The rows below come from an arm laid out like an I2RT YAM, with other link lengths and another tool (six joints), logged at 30 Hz.
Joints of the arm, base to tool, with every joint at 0 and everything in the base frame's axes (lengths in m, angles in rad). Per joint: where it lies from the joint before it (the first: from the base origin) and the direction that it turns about. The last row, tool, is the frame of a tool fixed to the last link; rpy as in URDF.
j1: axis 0 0 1 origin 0 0 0.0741
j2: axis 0 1 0 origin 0.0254 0.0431 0.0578
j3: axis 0 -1 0 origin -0.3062 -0.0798 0
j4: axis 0 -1 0 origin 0.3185 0.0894 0.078
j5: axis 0 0 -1 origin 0.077 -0.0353 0.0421
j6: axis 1 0 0 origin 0.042 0 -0.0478
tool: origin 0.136 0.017 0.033 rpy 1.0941 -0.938 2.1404
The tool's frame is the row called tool.
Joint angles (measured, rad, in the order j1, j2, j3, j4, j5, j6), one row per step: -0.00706, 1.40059, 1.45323, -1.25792, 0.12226, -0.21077; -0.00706, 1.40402, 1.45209, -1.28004, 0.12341, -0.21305; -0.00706, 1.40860, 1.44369, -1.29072, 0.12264, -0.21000; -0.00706, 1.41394, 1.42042, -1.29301, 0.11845, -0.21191; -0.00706, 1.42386, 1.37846, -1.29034, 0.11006, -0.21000; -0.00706, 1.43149, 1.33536, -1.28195, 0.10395, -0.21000; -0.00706, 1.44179, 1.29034, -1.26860, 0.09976, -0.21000; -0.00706, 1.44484, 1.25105, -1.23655, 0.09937, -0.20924
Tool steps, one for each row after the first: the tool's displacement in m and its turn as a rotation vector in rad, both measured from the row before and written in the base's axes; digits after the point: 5 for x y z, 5 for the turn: -0.00480, -0.00011, -0.00422, -0.00167, 0.02698, 0.00173; -0.00294, 0.00007, -0.00629, 0.00187, 0.02327, -0.00262; -0.00337, 0.00083, -0.01184, 0.00366, 0.03110, 0.00305; -0.00514, 0.00149, -0.02043, 0.00894, 0.04893, 0.00032; -0.00529, 0.00113, -0.01929, 0.00627, 0.04230, 0.00130; -0.00521, 0.00079, -0.02036, 0.00442, 0.04194, 0.00072; -0.00070, 0.00005, -0.01434, 0.00057, 0.01021, -0.00069
